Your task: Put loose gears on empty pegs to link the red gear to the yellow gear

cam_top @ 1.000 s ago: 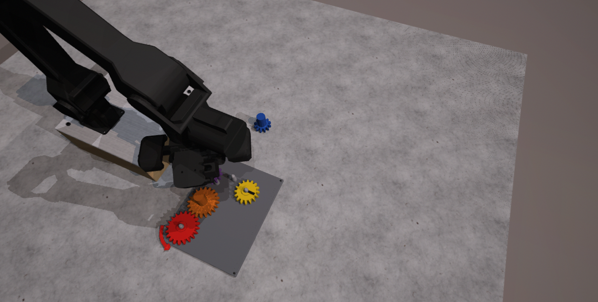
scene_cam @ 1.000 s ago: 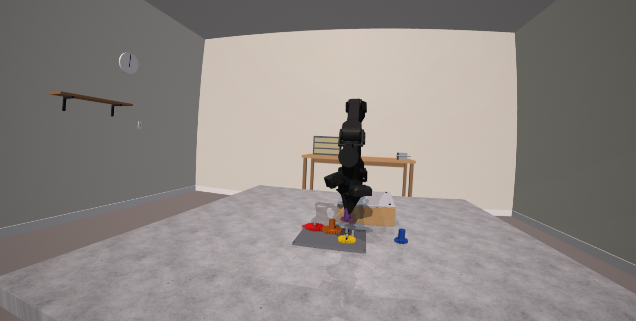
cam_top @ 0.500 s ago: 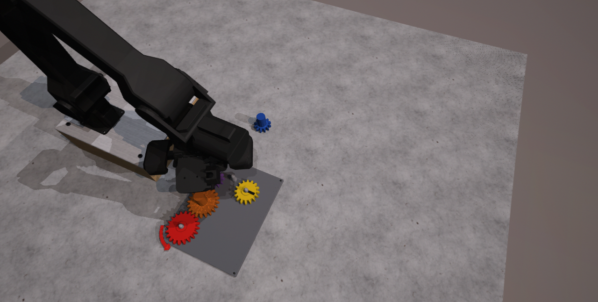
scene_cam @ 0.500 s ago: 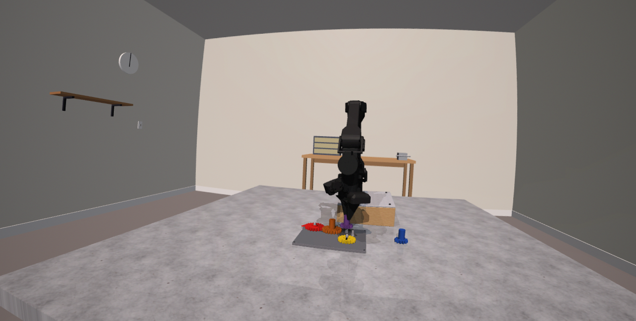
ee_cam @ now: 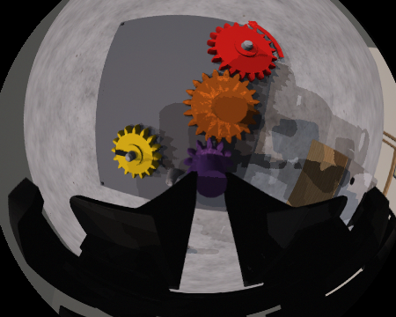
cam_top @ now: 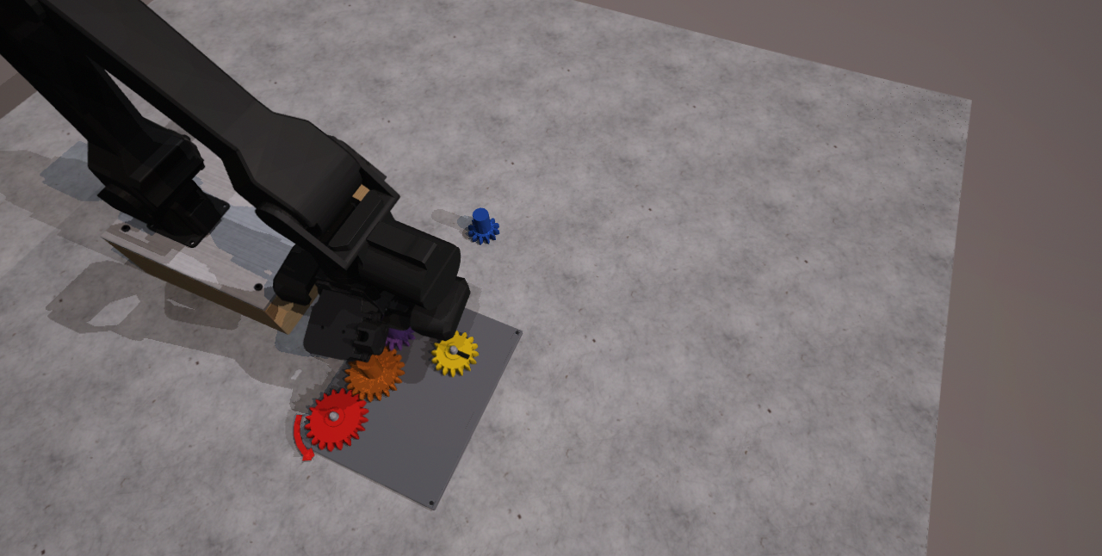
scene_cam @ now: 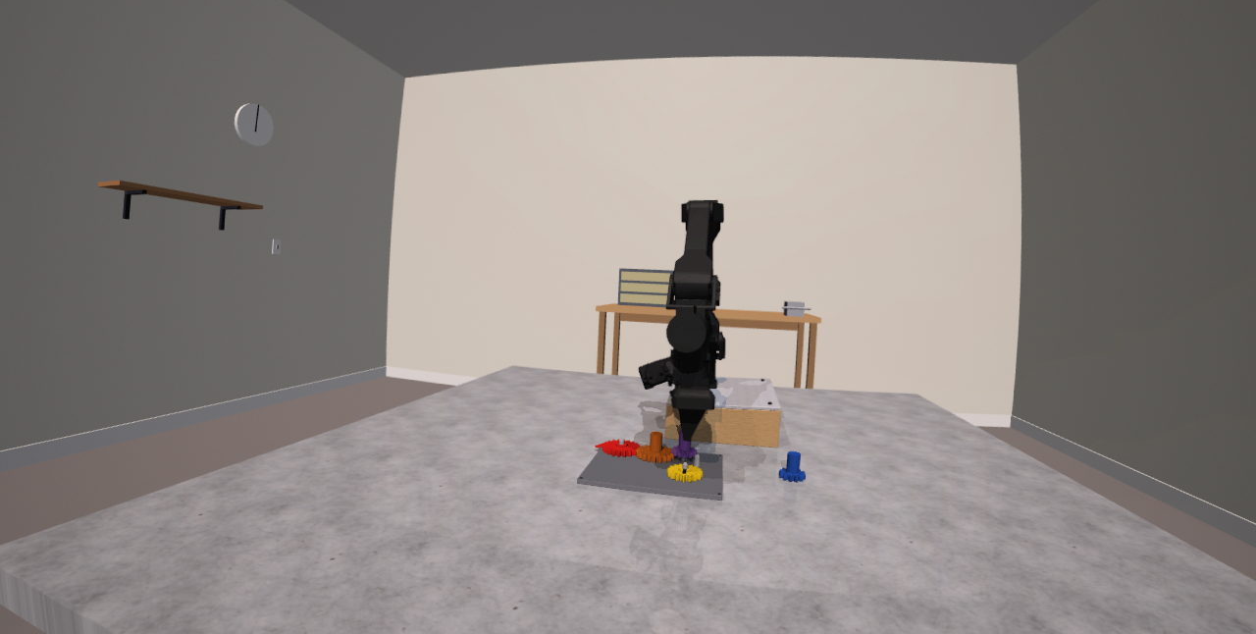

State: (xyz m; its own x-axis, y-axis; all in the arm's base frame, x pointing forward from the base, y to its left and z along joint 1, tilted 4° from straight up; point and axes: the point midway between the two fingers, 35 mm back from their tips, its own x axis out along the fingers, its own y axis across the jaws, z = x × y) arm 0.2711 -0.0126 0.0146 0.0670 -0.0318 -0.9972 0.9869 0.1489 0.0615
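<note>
The orange gear is 5 cm to the right of my gripper tip and 2 cm below it. Round my gripper tip: yellow gear (7 cm ahead, 1 cm to the left, 3 cm below); then red gear (1 cm behind, 11 cm to the right, 3 cm below); then purple gear (1 cm below).
</note>
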